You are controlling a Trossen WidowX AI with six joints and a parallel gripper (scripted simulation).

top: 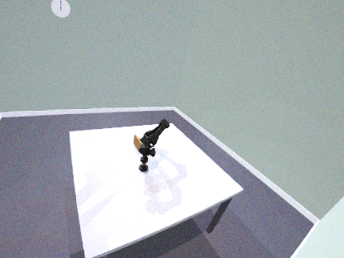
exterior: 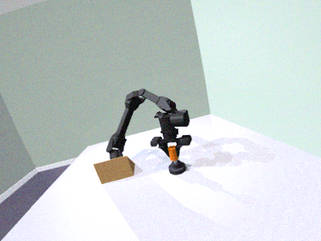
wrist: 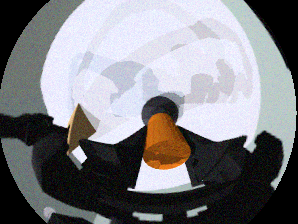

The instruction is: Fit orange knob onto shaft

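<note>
Now: gripper tip 3 cm below the orange knob. Also, from my gripper tip: round dark pedestal 4 cm below.
</note>
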